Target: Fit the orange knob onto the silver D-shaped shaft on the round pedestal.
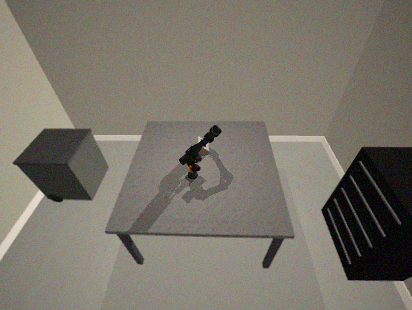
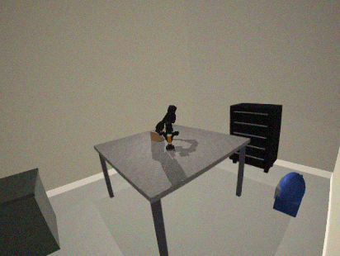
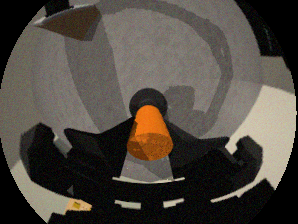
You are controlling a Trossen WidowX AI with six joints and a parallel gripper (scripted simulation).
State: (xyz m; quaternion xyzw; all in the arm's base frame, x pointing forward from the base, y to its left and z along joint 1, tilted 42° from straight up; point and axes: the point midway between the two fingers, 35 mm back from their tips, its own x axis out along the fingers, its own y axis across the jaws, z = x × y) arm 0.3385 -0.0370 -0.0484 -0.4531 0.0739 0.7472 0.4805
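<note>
The orange knob lies 3 cm above my gripper tip. Round my gripper tip: dark round pedestal 4 cm below.
</note>
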